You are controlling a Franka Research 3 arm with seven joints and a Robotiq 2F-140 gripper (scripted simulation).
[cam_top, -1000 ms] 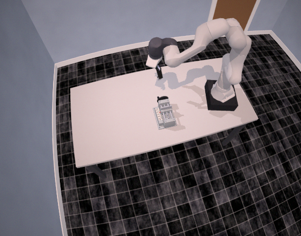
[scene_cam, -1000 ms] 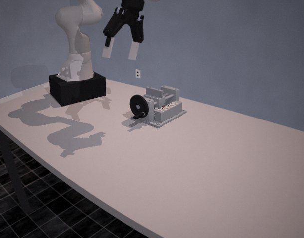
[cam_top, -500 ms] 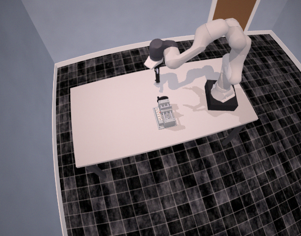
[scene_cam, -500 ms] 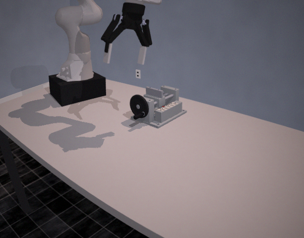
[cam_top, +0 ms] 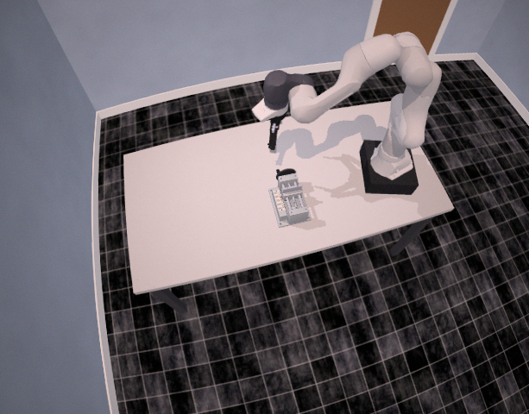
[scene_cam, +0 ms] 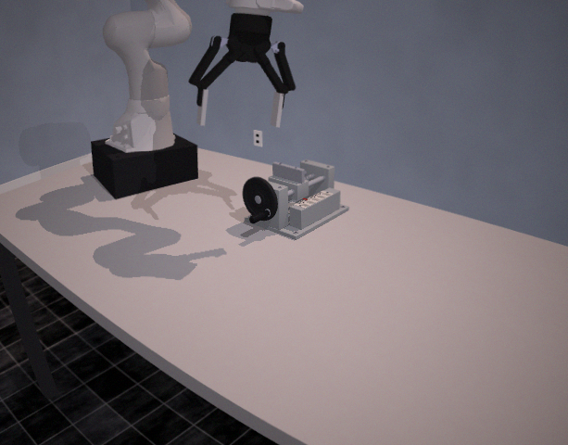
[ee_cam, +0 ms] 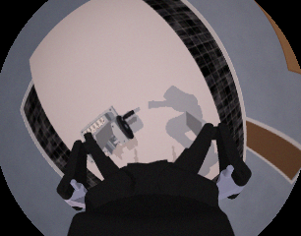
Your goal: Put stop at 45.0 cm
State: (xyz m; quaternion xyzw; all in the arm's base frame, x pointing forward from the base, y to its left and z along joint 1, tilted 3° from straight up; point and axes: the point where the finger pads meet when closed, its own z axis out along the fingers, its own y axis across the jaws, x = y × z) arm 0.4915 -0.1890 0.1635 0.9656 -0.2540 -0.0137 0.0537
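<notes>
Now: hand 1 cm past the black handwheel, 7 cm to the right of it and 21 cm above it. Also, from my hand: grey stop fixture: 18 cm to the left, 18 cm below.
</notes>
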